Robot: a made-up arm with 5 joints. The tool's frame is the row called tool. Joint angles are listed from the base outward. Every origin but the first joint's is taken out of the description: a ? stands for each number. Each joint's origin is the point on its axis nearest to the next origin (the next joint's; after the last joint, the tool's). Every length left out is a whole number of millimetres.
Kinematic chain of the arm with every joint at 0, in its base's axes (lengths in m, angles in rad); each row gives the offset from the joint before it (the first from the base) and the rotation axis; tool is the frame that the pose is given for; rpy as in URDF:
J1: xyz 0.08 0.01 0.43 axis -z
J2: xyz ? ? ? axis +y
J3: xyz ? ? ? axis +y
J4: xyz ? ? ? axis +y
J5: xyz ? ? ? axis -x
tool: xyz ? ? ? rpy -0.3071 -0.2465 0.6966
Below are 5 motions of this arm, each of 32 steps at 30 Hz.
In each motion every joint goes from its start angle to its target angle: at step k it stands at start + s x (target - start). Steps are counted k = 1, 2, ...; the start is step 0. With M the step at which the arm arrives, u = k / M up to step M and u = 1 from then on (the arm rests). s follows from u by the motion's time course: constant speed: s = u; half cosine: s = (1 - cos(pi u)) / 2; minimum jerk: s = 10 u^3 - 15 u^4 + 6 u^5.
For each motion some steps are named. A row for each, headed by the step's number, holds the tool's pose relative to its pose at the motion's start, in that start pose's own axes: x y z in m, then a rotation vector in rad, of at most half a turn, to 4 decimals.
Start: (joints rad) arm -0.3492 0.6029 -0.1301 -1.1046 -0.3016
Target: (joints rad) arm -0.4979 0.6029 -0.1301 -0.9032 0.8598
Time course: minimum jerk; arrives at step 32
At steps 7, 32:
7: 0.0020 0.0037 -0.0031 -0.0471 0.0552 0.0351
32: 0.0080 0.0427 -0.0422 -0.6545 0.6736 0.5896

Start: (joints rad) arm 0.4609 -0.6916 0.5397 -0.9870 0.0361
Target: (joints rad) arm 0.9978 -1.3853 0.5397 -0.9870 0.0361
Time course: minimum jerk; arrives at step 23
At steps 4, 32:
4: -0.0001 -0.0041 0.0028 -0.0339 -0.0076 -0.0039
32: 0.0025 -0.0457 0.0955 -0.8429 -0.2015 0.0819

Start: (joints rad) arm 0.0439 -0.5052 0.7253 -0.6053 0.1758
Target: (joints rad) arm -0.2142 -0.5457 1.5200 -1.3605 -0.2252
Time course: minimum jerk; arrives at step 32
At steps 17, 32:
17: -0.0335 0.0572 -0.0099 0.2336 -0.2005 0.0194
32: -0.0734 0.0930 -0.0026 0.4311 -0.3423 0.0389

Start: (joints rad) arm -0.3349 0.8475 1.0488 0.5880 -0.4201
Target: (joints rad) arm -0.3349 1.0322 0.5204 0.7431 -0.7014
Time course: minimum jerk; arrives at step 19
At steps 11, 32:
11: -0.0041 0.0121 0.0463 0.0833 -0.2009 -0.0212
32: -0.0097 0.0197 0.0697 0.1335 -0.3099 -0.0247

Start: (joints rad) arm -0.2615 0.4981 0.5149 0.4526 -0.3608
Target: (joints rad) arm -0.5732 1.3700 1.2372 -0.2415 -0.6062
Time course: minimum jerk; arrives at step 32
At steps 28, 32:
28: -0.0839 -0.0168 -0.2037 0.2764 0.7529 -0.3729
32: -0.0871 -0.0164 -0.2048 0.2785 0.7643 -0.3822

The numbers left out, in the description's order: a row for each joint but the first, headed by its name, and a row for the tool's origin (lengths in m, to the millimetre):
J2: 0.04 -0.02 0
J3: 0.02 0 0.07
J4: 0.16 0 0
J5: 0.01 0 0.02
tool: 0 0.03 0.02

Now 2 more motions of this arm.
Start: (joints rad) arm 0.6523 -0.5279 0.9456 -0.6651 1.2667
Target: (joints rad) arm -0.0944 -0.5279 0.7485 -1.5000 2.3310
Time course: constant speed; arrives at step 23
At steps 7, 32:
7: 0.0144 -0.0076 0.0296 -0.3968 0.0135 -0.1943
32: 0.0185 -0.0323 0.1064 -0.7710 0.2914 -0.8697

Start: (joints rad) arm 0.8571 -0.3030 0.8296 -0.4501 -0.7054
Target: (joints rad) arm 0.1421 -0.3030 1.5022 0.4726 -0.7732
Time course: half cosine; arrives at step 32
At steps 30, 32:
30: -0.0944 0.0694 -0.1392 0.3418 1.6197 -0.2665
32: -0.0962 0.0698 -0.1397 0.3382 1.6359 -0.2693

